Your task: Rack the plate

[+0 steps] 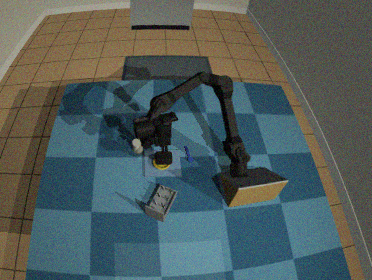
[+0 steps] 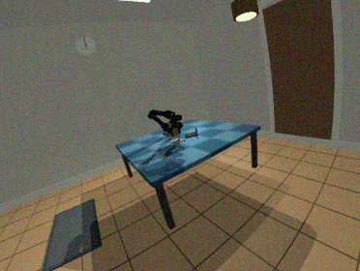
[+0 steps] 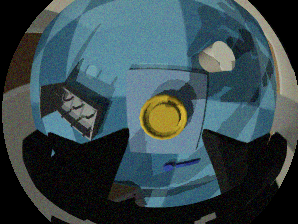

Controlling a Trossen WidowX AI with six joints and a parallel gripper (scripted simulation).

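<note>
My gripper tip is now 5 cm above the yellow plate. The rest, counted from my gripper tip: cup (11 cm ahead, 7 cm to the right, 4 cm below); then blue utensil (11 cm behind, 6 cm to the right, 6 cm below); then grey dish rack (18 cm to the left, 4 cm below, 2 cm behind).
</note>
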